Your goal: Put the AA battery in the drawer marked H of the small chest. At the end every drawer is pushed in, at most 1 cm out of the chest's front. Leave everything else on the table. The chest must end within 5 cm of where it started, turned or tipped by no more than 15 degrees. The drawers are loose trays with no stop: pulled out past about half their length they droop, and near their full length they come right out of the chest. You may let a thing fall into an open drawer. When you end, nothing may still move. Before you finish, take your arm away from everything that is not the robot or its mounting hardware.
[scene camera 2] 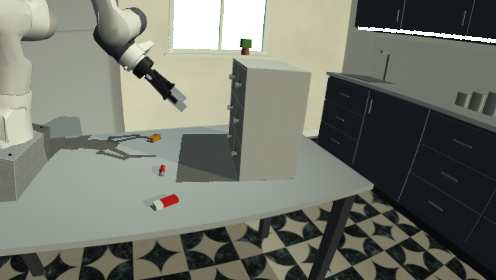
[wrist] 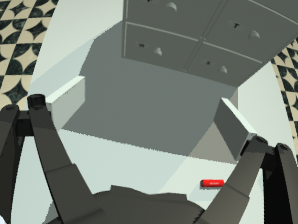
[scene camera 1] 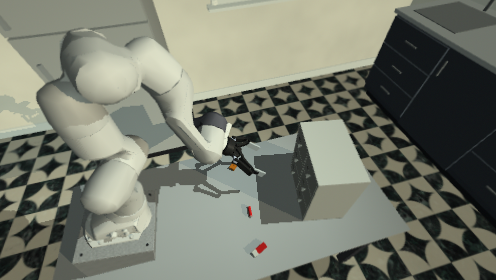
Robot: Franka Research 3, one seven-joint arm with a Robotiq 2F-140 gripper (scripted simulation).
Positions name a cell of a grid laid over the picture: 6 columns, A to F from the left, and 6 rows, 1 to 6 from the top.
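My gripper is there in scene camera 2 (C3). I find the gripper again in the wrist view (D3), and scene camera 1 (D4) gives me a view of my gripper too.
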